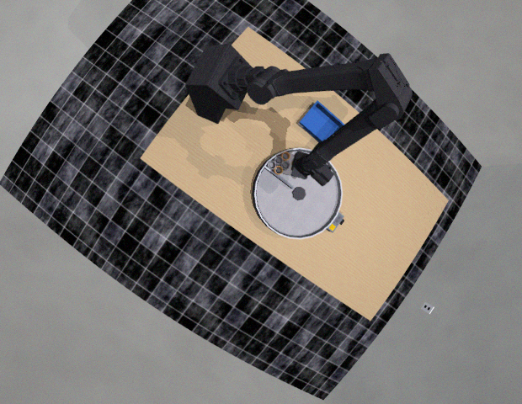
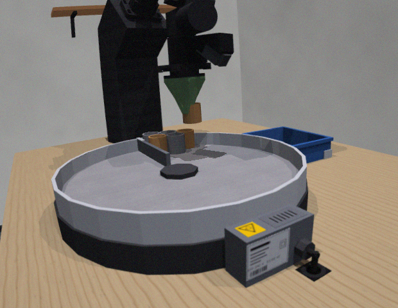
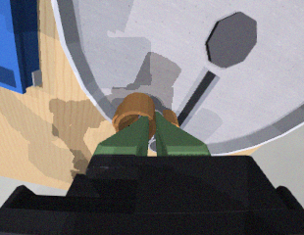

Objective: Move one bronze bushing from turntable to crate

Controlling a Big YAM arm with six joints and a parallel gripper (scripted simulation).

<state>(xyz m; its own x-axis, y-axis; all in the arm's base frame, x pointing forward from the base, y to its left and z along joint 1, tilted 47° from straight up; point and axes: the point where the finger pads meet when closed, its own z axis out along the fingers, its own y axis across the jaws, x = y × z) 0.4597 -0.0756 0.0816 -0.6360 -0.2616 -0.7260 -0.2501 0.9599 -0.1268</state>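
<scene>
The blue crate is 280 mm to the left of my hand and 120 mm below it.
</scene>
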